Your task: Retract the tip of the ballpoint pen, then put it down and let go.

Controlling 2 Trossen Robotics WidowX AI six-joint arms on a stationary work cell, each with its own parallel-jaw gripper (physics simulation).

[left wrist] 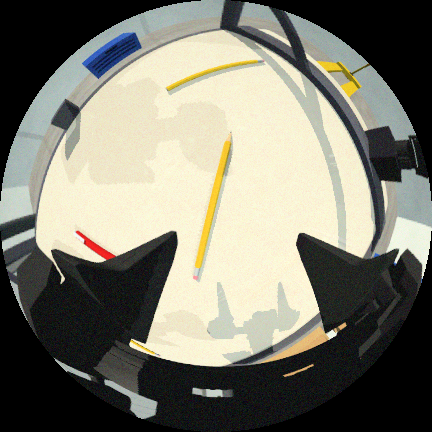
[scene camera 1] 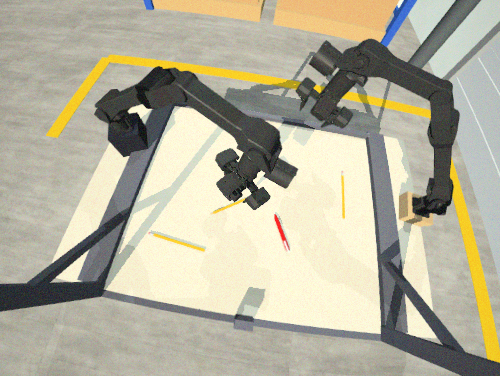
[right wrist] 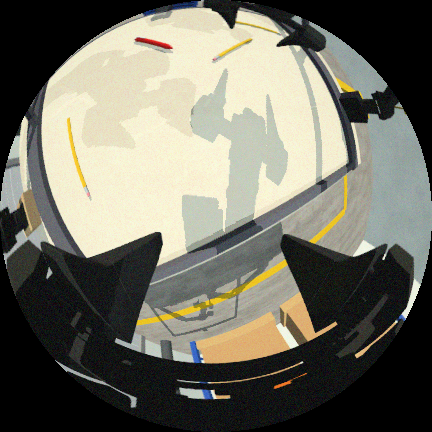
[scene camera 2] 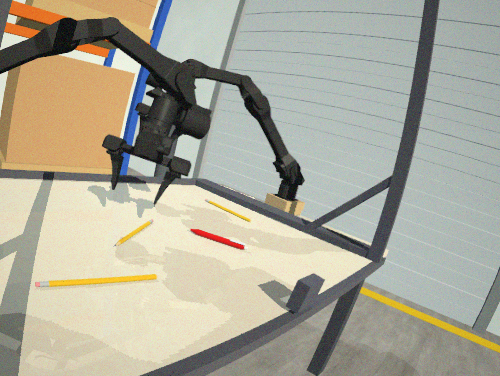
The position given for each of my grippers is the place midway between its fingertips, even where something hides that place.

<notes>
My right gripper (scene camera 1: 310, 118) is open, holding nothing. Also in view: my left gripper (scene camera 2: 133, 196) and a small grey block (scene camera 2: 306, 290).
My left gripper also shows in the left wrist view (left wrist: 240, 238) and in scene camera 1 (scene camera 1: 235, 190). My right gripper also shows in the right wrist view (right wrist: 224, 240).
</notes>
